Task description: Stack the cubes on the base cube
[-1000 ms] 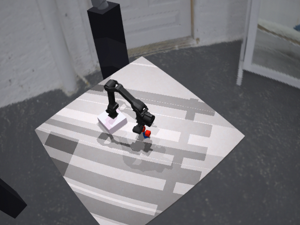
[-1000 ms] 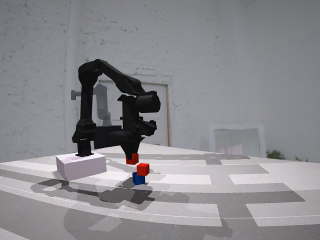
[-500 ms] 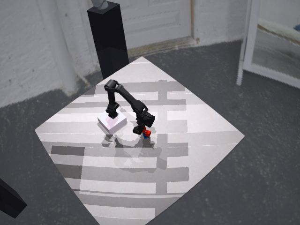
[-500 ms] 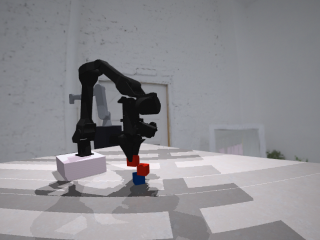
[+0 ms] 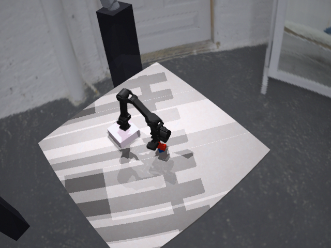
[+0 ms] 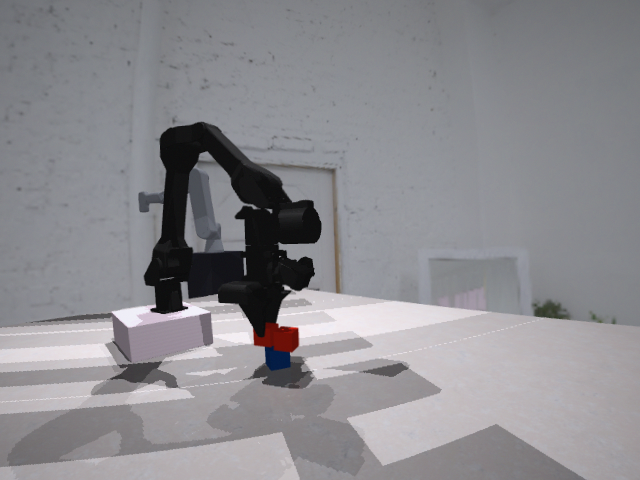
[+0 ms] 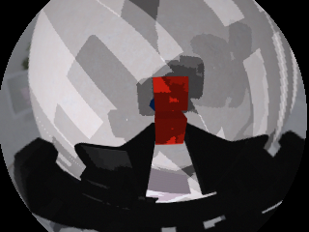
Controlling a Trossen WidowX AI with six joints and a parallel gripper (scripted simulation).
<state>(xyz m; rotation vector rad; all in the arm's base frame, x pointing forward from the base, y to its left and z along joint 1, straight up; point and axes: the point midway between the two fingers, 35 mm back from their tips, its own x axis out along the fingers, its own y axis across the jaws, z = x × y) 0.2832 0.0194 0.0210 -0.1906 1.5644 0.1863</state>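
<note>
Right now my gripper tip is 40 mm above the blue base cube and 20 mm short of it.
</note>
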